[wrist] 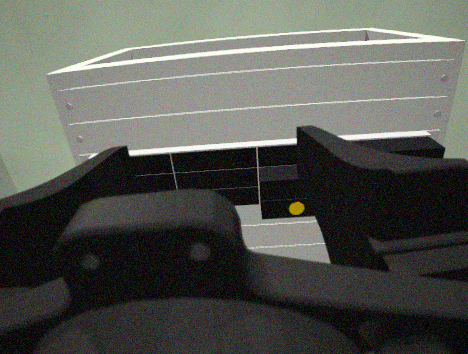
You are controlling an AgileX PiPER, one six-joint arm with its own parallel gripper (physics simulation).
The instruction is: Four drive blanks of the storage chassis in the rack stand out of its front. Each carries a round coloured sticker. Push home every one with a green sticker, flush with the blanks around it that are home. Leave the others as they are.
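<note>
The storage chassis in the rack [210, 107] shows a grid of black drive blanks beyond the fingers. A blank with a round yellow sticker [275, 209] stands out in the bottom row, right of the middle divider, partly behind the right finger. Another black blank [405, 144] stands out at the upper right; its sticker is hidden. The blanks in the left columns [215, 162] look flush with each other. No green sticker shows in this view. My gripper [213, 157] is open, its two fingers wide apart in front of the chassis, with nothing between them.
Light grey panels with screws [260, 75] lie above the blanks, and the rack's open top [250, 46] shows above them. More light grey panels [285, 235] lie below the blanks. A pale green background surrounds the rack.
</note>
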